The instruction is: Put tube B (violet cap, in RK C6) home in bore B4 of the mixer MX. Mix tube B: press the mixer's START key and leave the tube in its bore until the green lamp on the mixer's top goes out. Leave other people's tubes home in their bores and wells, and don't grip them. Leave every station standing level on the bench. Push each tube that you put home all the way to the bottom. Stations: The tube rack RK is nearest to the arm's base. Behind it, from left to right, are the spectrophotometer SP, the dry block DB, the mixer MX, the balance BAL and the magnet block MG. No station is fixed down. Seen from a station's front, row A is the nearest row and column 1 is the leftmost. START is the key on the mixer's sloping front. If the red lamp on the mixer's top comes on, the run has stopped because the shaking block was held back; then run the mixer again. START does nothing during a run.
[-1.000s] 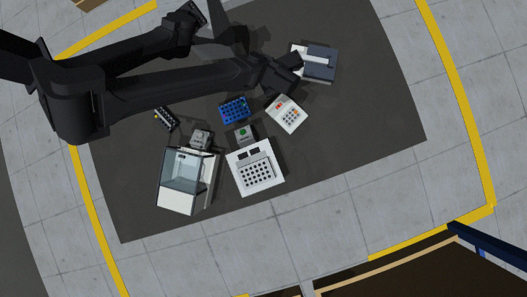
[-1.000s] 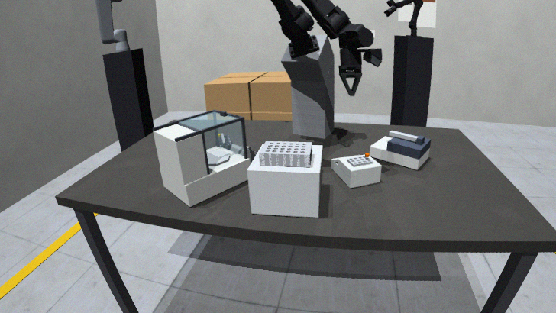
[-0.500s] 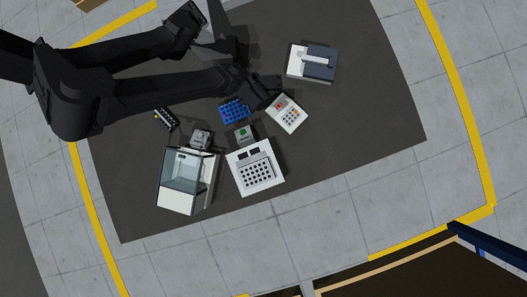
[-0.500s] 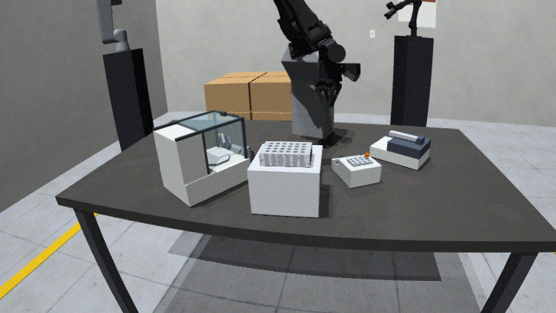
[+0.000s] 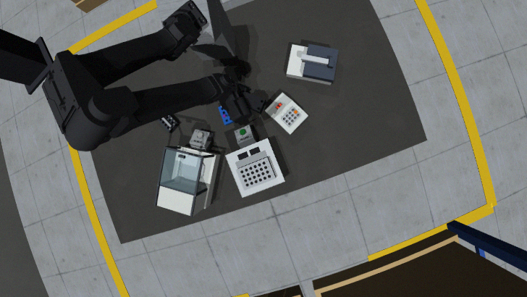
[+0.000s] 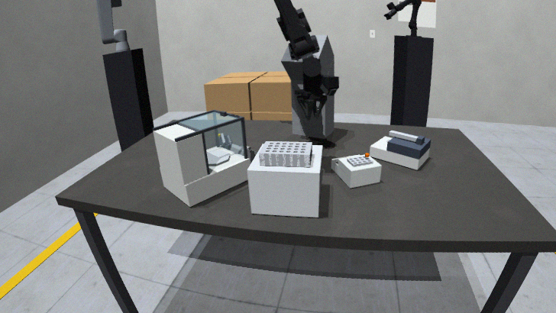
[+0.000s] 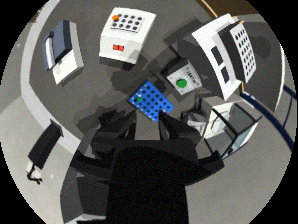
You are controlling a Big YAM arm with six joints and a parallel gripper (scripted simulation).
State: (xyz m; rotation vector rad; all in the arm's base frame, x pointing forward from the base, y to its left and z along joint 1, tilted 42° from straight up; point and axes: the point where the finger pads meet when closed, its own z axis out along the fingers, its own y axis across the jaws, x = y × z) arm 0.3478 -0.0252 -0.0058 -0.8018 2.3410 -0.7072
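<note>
My hand is 40 mm past the blue tube rack RK, 50 mm to the left of it and 160 mm above it. Round my hand: green start key: 70 mm ahead, 70 mm to the right, 110 mm below; dry block DB: 110 mm ahead, 130 mm to the left, 150 mm below; green-capped tube: 30 mm behind, 150 mm below.
</note>
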